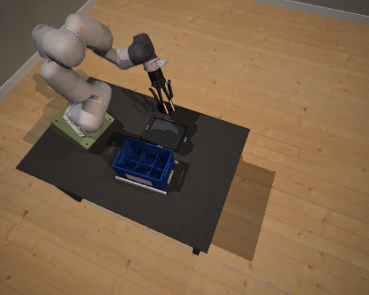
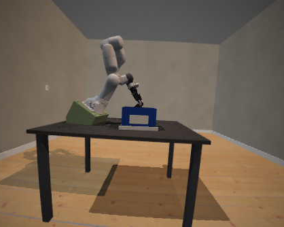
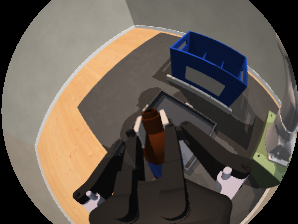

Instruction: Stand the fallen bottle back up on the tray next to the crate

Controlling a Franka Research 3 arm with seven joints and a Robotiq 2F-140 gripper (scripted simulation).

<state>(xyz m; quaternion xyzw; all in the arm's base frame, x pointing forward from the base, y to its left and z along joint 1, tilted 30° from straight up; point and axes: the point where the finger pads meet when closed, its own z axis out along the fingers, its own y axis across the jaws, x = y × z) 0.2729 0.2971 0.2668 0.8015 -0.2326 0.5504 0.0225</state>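
The brown bottle lies 30 mm behind my hand, 10 mm to the left of it and 50 mm below it. The rest, counted from my hand: blue crate: 50 mm ahead, 330 mm to the right, 130 mm below; dark tray: 10 mm ahead, 60 mm to the right, 200 mm below.
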